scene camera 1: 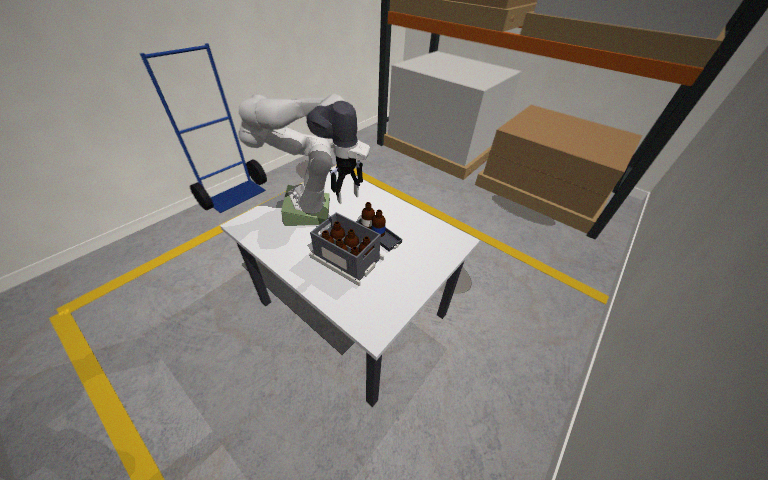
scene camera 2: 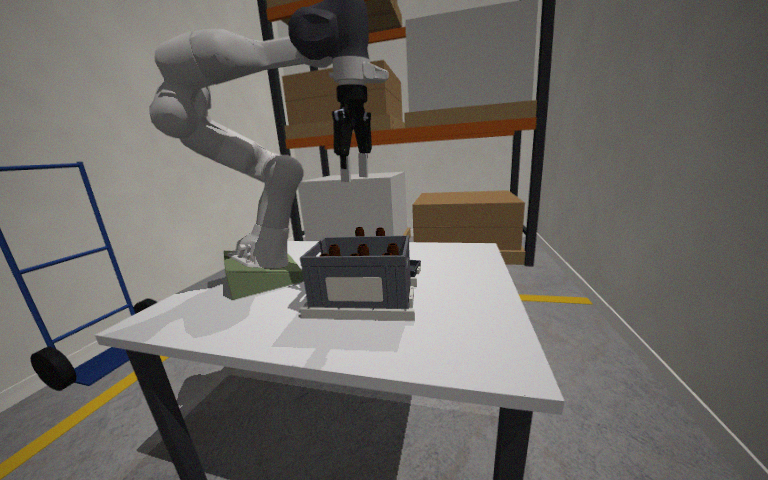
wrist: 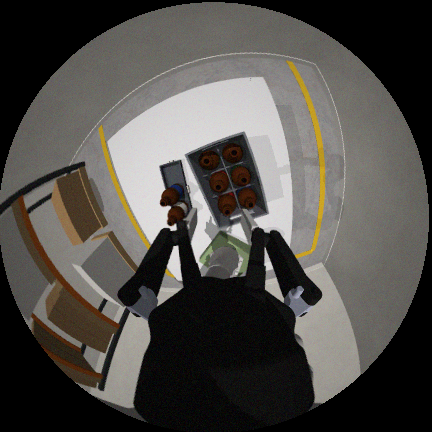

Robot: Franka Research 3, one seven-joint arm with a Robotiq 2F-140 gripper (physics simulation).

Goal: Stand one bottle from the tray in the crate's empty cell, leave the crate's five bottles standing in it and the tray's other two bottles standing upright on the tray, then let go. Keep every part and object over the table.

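Note:
The grey crate (scene camera 1: 352, 269) (scene camera 2: 314, 289) (wrist: 249, 145) holds brown bottles in all six cells: a far pair (wrist: 209, 160) (wrist: 233, 152), a middle pair (wrist: 218, 181) (wrist: 241, 176) and a near pair (wrist: 227, 204) (wrist: 247, 198) in the wrist view. They look upright; their lower parts are hidden. On the dark tray (scene camera 1: 390, 240) (scene camera 2: 416, 267) (wrist: 172, 172) beside the crate, a white-labelled bottle (scene camera 1: 368, 213) (wrist: 176, 214) and a blue-labelled bottle (scene camera 1: 378, 220) (wrist: 170, 196) stand upright. My gripper (scene camera 1: 348, 196) (scene camera 2: 354, 176) (wrist: 218, 215) is open and empty, pointing down, high above the crate and apart from all bottles.
The crate stands on a pale base (scene camera 1: 335, 270) (scene camera 2: 356, 314) on the white table (scene camera 1: 430, 243) (scene camera 2: 464, 339) (wrist: 150, 135). The arm's green mount (scene camera 1: 305, 216) (scene camera 2: 263, 281) (wrist: 220, 240) is near the crate. A blue hand truck (scene camera 1: 205, 118) and a shelf rack (scene camera 1: 384, 84) stand beyond the table.

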